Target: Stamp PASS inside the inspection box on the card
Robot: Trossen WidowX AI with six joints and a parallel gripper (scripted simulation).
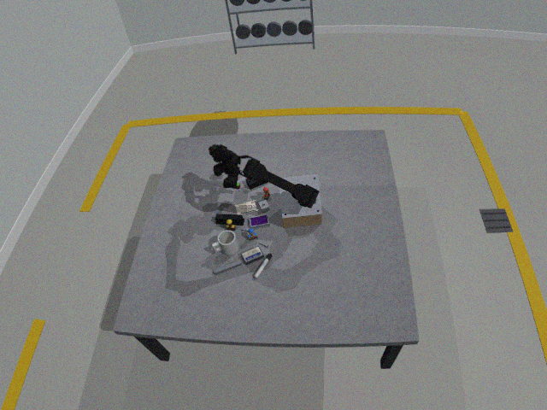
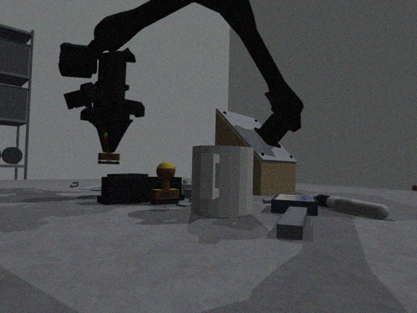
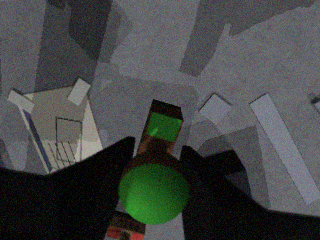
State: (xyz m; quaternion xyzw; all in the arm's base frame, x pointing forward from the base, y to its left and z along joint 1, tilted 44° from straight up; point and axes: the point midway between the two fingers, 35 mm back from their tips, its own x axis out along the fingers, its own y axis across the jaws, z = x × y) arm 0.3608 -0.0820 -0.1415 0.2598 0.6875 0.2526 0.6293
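Right now my gripper tip is 19 cm to the right of the purple ink pad, 12 cm past it and 8 cm above it. Also, from my gripper tip: green-knobbed stamp: right at my gripper tip; red-knobbed stamp: 15 cm behind, 7 cm below, 2 cm to the left; cream card: 9 cm to the left, 9 cm below, 5 cm behind.
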